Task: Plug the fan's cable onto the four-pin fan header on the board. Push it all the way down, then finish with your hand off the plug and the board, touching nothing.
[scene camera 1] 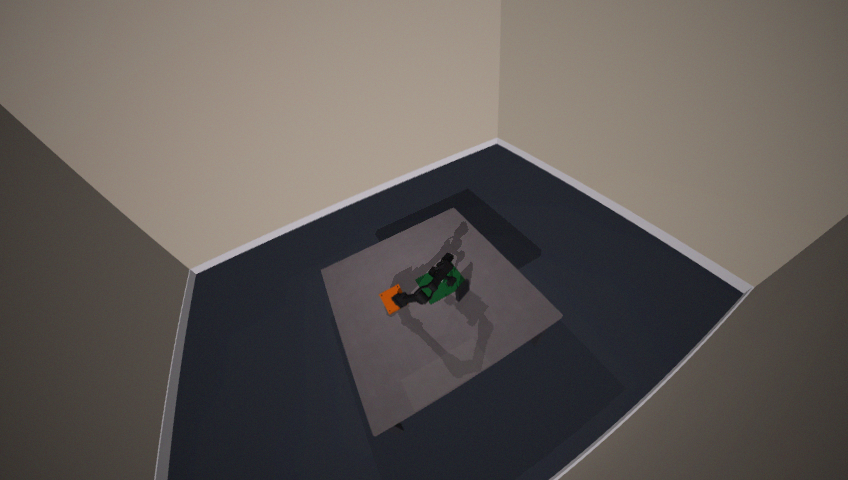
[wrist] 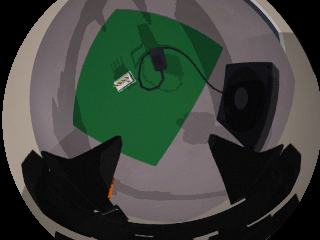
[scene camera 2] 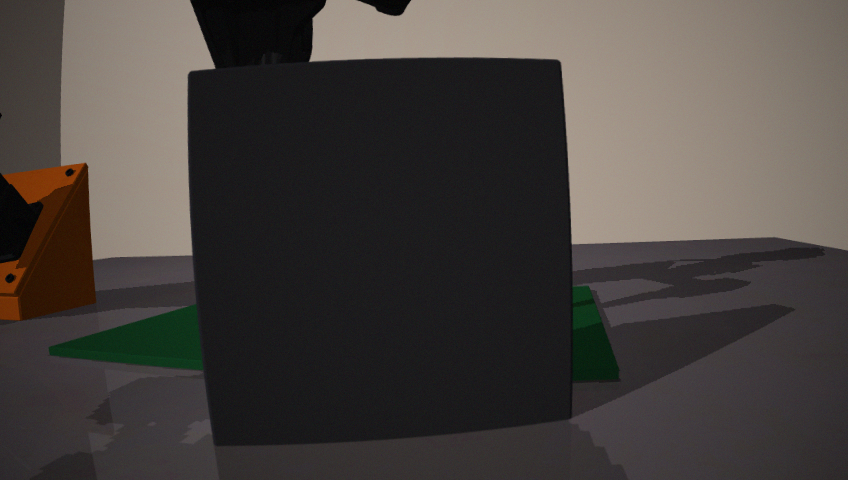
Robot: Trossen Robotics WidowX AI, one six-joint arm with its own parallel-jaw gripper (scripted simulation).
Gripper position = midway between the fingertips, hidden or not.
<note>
The gripper (wrist: 166, 140) is open, with nothing in its grasp. Also in view: a black fan (scene camera 2: 382, 249) and a green board (scene camera 2: 172, 339).
The black fan also shows in the wrist view (wrist: 247, 107). The green board also shows in the wrist view (wrist: 147, 121).
</note>
